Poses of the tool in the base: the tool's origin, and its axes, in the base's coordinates. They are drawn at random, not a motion.
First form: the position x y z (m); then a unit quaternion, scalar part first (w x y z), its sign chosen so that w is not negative.
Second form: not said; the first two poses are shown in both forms.
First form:
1: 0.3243 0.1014 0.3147 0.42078 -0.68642 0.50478 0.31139
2: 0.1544 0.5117 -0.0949 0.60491 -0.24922 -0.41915 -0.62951
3: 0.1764 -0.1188 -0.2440 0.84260 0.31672 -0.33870 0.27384
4: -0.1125 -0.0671 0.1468 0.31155 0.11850 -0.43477 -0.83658
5: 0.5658 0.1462 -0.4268 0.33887 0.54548 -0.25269 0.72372
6: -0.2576 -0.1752 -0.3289 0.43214 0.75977 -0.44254 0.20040
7: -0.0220 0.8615 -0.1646 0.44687 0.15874 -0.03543 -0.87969
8: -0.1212 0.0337 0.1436 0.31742 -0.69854 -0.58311 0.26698
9: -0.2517 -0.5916 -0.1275 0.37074 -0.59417 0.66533 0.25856
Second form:
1: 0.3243 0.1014 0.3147 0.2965 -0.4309 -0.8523 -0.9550 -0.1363 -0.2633
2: 0.1544 0.5117 -0.0949 -0.1439 -0.5527 0.8209 0.9705 0.0832 0.2262
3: 0.1764 -0.1188 -0.2440 0.6206 0.2469 0.7442 -0.6760 0.6494 0.3482
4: -0.1125 -0.0671 0.1468 -0.7778 -0.6243 0.0726 0.4182 -0.4278 0.8013
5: 0.5658 0.1462 -0.4268 -0.1752 0.2148 0.9608 -0.7662 -0.6426 0.0039
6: -0.2576 -0.1752 -0.3289 0.5280 -0.4993 0.6870 -0.8457 -0.2348 0.4793
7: -0.0220 0.8615 -0.1646 -0.5502 -0.7975 -0.2476 0.7750 -0.5981 0.2042
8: -0.1212 0.0337 0.1436 0.1774 0.9841 -0.0028 0.6452 -0.1185 -0.7548
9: -0.2517 -0.5916 -0.1275 -0.0190 -0.5989 -0.8006 -0.9824 0.1602 -0.0965
